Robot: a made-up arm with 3 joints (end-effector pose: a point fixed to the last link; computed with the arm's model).
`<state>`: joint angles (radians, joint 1 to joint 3).
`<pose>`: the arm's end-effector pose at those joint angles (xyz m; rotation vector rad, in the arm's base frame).
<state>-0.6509 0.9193 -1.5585</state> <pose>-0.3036 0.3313 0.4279 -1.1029 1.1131 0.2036</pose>
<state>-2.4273 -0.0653 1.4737</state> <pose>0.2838 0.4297 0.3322 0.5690 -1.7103 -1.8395</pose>
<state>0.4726 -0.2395 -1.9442</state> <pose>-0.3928 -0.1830 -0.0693 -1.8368 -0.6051 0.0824</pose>
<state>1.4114 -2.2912 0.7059</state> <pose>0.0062 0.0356 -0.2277 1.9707 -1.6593 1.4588</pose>
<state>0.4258 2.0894 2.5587</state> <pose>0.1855 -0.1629 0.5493 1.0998 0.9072 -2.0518</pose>
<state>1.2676 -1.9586 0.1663</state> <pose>-0.1047 -0.0376 -0.2274 1.3295 -1.6117 0.9699</pose>
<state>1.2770 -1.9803 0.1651</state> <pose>-0.1018 -0.0296 -0.2268 1.3495 -1.6260 0.9653</pose>
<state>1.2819 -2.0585 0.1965</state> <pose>-0.0890 -0.0031 -0.2251 1.4184 -1.6834 0.9640</pose>
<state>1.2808 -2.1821 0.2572</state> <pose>-0.0675 0.0383 -0.2188 1.5221 -1.7796 0.9686</pose>
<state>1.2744 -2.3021 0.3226</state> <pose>-0.0449 0.0776 -0.2081 1.6149 -1.8800 0.9796</pose>
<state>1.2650 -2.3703 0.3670</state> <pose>-0.0302 0.0989 -0.2003 1.6617 -1.9422 0.9932</pose>
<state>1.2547 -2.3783 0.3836</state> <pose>-0.0260 0.1003 -0.2001 1.6626 -1.9535 1.0045</pose>
